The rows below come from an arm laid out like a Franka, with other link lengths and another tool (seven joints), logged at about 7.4 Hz.
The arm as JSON. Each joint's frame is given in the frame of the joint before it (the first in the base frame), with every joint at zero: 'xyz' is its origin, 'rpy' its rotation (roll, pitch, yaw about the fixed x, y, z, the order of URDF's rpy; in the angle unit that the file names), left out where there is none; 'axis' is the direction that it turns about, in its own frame. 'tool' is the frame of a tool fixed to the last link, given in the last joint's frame.
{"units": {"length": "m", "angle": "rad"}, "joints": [
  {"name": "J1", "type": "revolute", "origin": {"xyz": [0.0, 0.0, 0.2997]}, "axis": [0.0, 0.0, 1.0]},
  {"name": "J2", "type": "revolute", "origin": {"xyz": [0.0, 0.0, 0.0]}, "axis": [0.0, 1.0, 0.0]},
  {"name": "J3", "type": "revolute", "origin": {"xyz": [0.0, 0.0, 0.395]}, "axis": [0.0, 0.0, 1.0]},
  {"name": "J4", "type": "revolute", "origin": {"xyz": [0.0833, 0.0, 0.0]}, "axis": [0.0, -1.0, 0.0]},
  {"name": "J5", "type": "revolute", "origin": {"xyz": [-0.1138, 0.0, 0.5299]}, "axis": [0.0, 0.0, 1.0]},
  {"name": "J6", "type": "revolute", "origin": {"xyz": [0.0, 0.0, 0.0]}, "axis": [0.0, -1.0, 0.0]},
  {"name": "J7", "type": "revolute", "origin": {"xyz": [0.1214, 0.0, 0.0]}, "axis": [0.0, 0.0, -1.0]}
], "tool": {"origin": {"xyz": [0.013, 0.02, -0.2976], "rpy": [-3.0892, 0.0, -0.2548]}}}
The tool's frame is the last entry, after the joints.
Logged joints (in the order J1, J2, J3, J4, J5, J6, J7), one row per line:
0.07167, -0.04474, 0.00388, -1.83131, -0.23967, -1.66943, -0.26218
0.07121, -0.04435, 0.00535, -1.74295, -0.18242, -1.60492, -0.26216
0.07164, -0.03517, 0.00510, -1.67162, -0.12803, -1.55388, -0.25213
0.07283, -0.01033, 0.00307, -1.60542, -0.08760, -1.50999, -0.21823
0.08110, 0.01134, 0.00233, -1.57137, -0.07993, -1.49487, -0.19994
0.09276, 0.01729, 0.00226, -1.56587, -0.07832, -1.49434, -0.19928
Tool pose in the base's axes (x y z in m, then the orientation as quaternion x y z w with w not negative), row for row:
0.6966, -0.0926, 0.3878, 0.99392, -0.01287, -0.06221, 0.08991
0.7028, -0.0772, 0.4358, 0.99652, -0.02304, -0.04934, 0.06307
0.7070, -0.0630, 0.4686, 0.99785, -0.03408, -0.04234, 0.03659
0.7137, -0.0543, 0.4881, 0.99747, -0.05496, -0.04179, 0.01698
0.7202, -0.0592, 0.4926, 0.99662, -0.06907, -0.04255, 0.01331
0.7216, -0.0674, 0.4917, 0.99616, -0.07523, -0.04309, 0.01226
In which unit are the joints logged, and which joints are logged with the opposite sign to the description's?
The joints are logged in radians. Opposite sign: J1, J6.
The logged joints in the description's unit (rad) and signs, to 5 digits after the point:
-0.07167, -0.04474, 0.00388, -1.83131, -0.23967, 1.66943, -0.26218
-0.07121, -0.04435, 0.00535, -1.74295, -0.18242, 1.60492, -0.26216
-0.07164, -0.03517, 0.00510, -1.67162, -0.12803, 1.55388, -0.25213
-0.07283, -0.01033, 0.00307, -1.60542, -0.08760, 1.50999, -0.21823
-0.08110, 0.01134, 0.00233, -1.57137, -0.07993, 1.49487, -0.19994
-0.09276, 0.01729, 0.00226, -1.56587, -0.07832, 1.49434, -0.19928

